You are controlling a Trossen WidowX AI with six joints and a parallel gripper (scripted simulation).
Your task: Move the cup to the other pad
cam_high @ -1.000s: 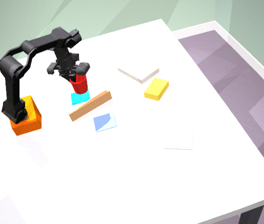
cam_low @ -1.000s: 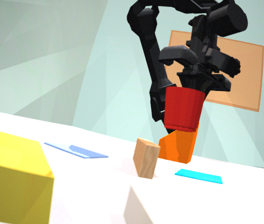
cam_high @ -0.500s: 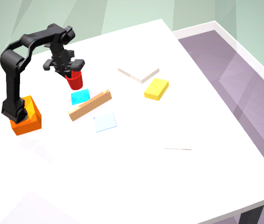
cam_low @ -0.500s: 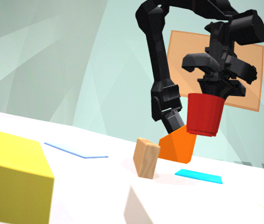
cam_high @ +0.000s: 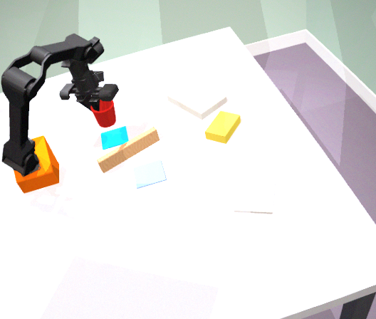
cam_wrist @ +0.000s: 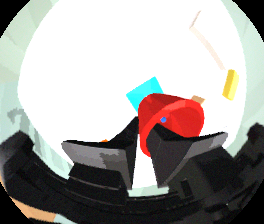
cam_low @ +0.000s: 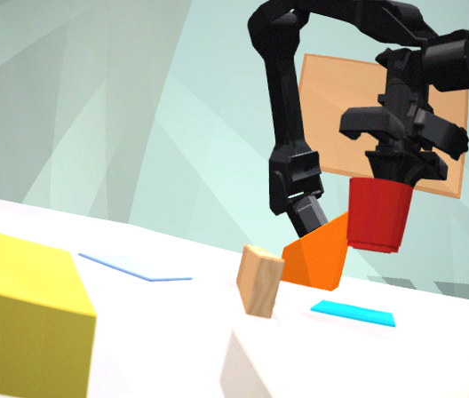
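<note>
The blue marble is 40 mm to the right of my gripper tip, 20 mm below it and 20 mm ahead of it. From my gripper tip the other things lie so: cyan pad 110 mm below, 20 mm to the right, 20 mm ahead; red cup 20 mm to the right, 20 mm ahead; wooden bar 130 mm to the right, 90 mm below, 50 mm ahead.
</note>
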